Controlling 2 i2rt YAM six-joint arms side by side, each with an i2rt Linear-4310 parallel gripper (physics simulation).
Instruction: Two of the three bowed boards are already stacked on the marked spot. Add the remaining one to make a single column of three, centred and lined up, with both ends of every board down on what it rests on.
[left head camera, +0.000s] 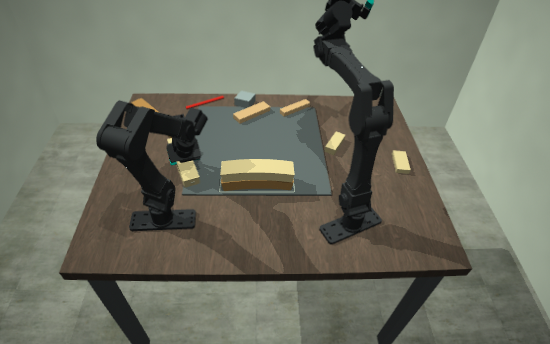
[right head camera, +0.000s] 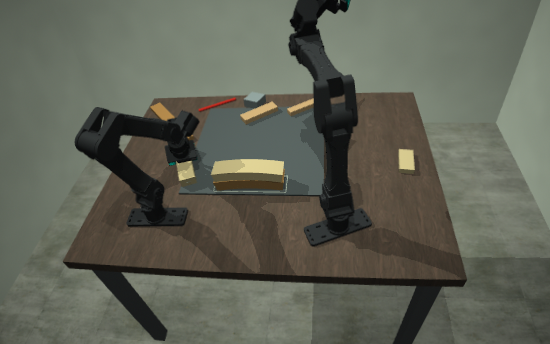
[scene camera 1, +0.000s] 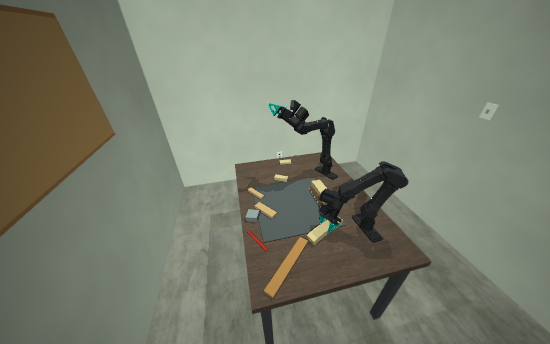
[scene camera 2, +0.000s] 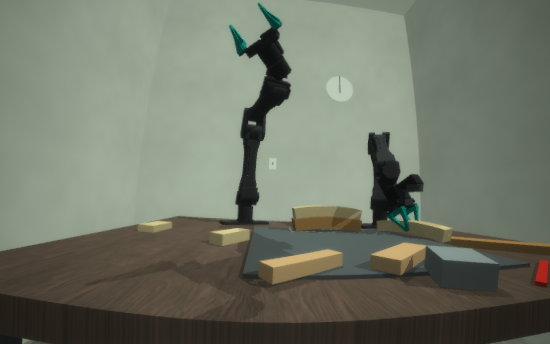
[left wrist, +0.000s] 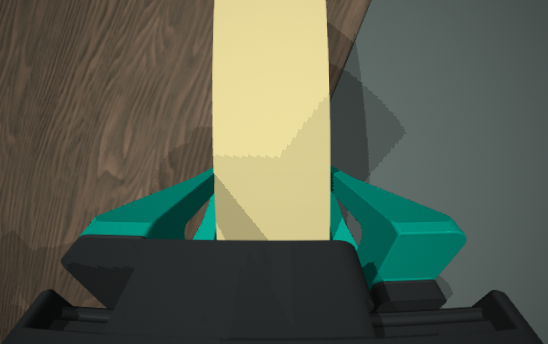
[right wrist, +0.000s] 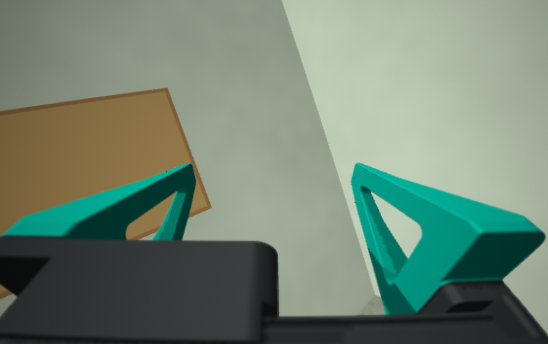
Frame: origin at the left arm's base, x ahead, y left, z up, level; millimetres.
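Where they show: left gripper, between the fingertips: (left head camera: 182, 159) (right head camera: 184, 160) (scene camera 1: 324, 230) (scene camera 2: 412, 230) (left wrist: 273, 171); right gripper, between the fingertips: (scene camera 1: 271, 104) (scene camera 2: 243, 14) (right wrist: 273, 172); left arm's base, origin of its link: (left head camera: 163, 220) (right head camera: 157, 217) (scene camera 1: 366, 227); right arm's base, origin of its link: (left head camera: 350, 225) (right head camera: 337, 227) (scene camera 1: 325, 172) (scene camera 2: 244, 223).
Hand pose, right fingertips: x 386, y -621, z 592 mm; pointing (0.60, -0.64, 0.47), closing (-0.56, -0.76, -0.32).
Things, the pixels of their top centre, and the offset from my right fingertips. "spot": a spot on its surface instead. Level surfaces: height alone.
- remaining bowed board, centre of its top: (left wrist: 270, 185) (left head camera: 181, 154) (right head camera: 182, 155) (scene camera 2: 411, 220) (scene camera 1: 325, 226) 578 mm left, 136 mm back, 539 mm down
- thin white outline, a spot on its surface: (left head camera: 257, 191) spot: 321 mm left, 283 mm back, 585 mm down
- grey mat, height of its surface: 586 mm down
- orange plank, centre of its top: (scene camera 2: 530, 243) (right head camera: 170, 120) (scene camera 1: 288, 262) 706 mm left, 130 mm ahead, 573 mm down
- red stick, centre of its top: (scene camera 2: 542, 269) (left head camera: 205, 101) (right head camera: 217, 104) (scene camera 1: 256, 239) 519 mm left, 250 mm ahead, 586 mm down
- grey block, centre of its top: (scene camera 2: 457, 250) (left head camera: 245, 95) (right head camera: 254, 96) (scene camera 1: 252, 213) 344 mm left, 237 mm ahead, 548 mm down
The remaining bowed board (left head camera: 188, 172) (right head camera: 185, 171) (scene camera 1: 318, 232) (scene camera 2: 435, 230) (left wrist: 271, 90), pale yellow, lies across the mat's edge. My left gripper (scene camera 1: 328, 226) (scene camera 2: 407, 223) (left wrist: 273, 171) is shut on it, one finger against each long side; its body hides part of the board in the head views. The two stacked boards are a pale one (left head camera: 257, 167) (right head camera: 247, 167) (scene camera 2: 320, 212) on top of an orange-brown one (left head camera: 257, 185) (right head camera: 248, 185) (scene camera 2: 325, 224), both arched upward, inside the thin white outline (left head camera: 257, 191). My right gripper (scene camera 2: 245, 15) (right wrist: 273, 172) is open and empty, high above the table.
A grey mat (left head camera: 250, 137) lies mid-table. An orange plank (scene camera 1: 286, 267) lies close to the held board's end. A red stick (left head camera: 205, 102), a grey block (left head camera: 245, 98) and two tan blocks (left head camera: 252, 112) (left head camera: 295, 107) lie at the back, two pale blocks (left head camera: 335, 142) (left head camera: 401, 161) at the right.
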